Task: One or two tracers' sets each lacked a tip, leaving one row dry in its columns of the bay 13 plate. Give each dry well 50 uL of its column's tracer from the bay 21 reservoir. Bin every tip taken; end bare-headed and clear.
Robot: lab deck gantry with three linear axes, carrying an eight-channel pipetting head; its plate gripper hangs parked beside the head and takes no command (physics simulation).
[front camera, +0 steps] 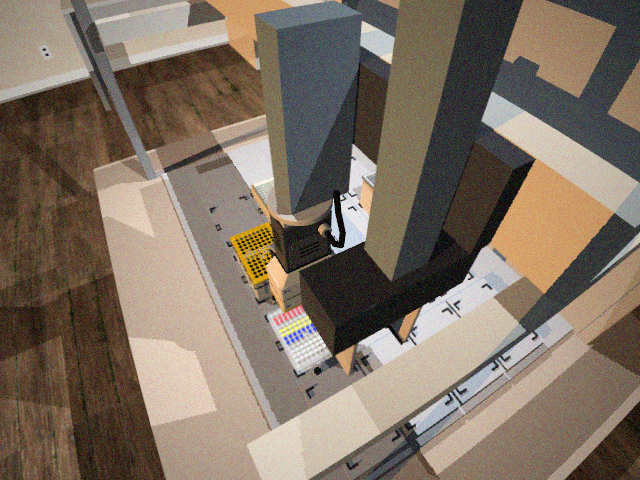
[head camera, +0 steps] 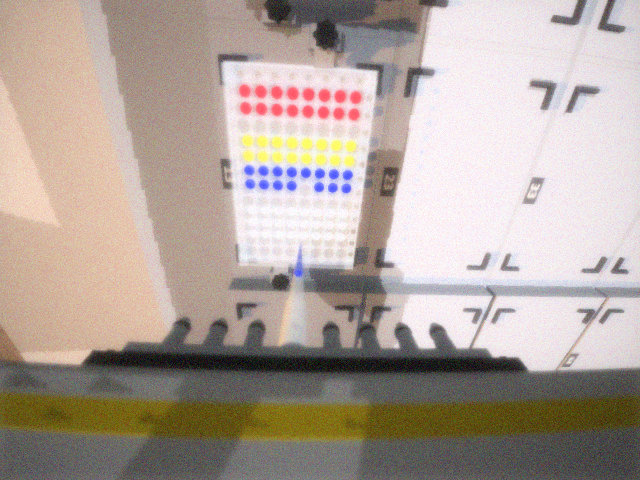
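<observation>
The bay 13 plate [front camera: 310, 355] [head camera: 232, 206] has two red, two yellow and two blue lines of wells. In the head view one blue line has a pale well [head camera: 305, 186], fifth from the left. The pipetting head [front camera: 305, 248] carries one tip [head camera: 295, 310] with blue liquid near its end; the seven other nozzles are bare. The tip's end shows over the plate's near part; its height is unclear. The bay 21 reservoir [front camera: 262, 188] is mostly hidden behind the head. The parked plate gripper [front camera: 376, 356] is open, its paddles apart with nothing seen between.
A yellow tip rack [front camera: 250, 248] stands beyond the plate, partly covered by the head. A box [front camera: 367, 192], apparently the bin, is mostly hidden behind the gantry column [front camera: 413, 129]. A dark knob [head camera: 279, 281] stands at the plate's near edge.
</observation>
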